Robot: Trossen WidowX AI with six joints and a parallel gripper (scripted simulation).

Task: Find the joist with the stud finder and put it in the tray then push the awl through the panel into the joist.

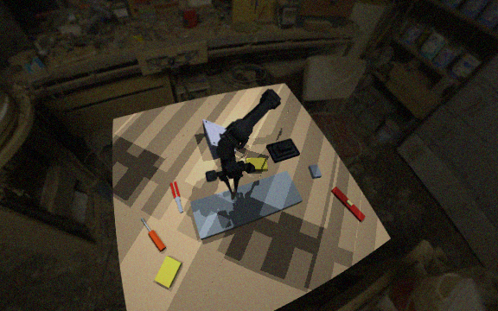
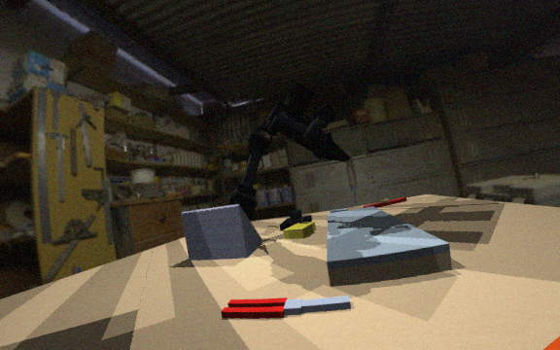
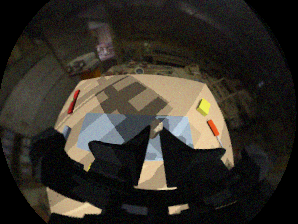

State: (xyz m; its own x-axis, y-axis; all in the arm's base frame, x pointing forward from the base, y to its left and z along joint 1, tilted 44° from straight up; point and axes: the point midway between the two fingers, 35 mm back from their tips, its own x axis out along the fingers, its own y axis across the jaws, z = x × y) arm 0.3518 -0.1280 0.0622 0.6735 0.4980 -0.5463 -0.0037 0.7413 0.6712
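My gripper tip is now 5 cm above the awl. Round my gripper tip: stud finder 25 cm behind, 39 cm to the left, 15 cm below; then small grey block 7 cm behind, 50 cm to the left, 19 cm below; then black tray 25 cm behind, 37 cm to the left, 19 cm below.
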